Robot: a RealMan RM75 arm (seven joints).
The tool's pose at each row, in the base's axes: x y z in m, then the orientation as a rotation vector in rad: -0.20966, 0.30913, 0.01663, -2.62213, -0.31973, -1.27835; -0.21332, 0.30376, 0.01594, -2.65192, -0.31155, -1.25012; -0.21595, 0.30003, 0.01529, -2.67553, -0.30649, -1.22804; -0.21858, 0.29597, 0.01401, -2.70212, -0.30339, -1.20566; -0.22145, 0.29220, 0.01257, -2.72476, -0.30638, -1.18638; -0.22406, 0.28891, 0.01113, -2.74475, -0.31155, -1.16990; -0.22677, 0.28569, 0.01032, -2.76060, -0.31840, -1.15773; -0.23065, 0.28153, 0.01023, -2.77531, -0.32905, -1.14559
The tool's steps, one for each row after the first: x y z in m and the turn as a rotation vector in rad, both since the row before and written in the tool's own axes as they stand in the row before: -0.00330, 0.00416, -0.00381, -0.01379, -0.02647, 0.00351; -0.00254, 0.00292, -0.00250, -0.01108, -0.02082, 0.00159; -0.00310, 0.00332, -0.00209, -0.01332, -0.02209, -0.00062; -0.00339, 0.00302, -0.00198, -0.01045, -0.01919, -0.00424; -0.00321, 0.00262, -0.00159, -0.00919, -0.01669, -0.00556; -0.00285, 0.00250, -0.00200, -0.00732, -0.01281, -0.00640; -0.00331, 0.00309, -0.00344, -0.00587, -0.01255, -0.00857
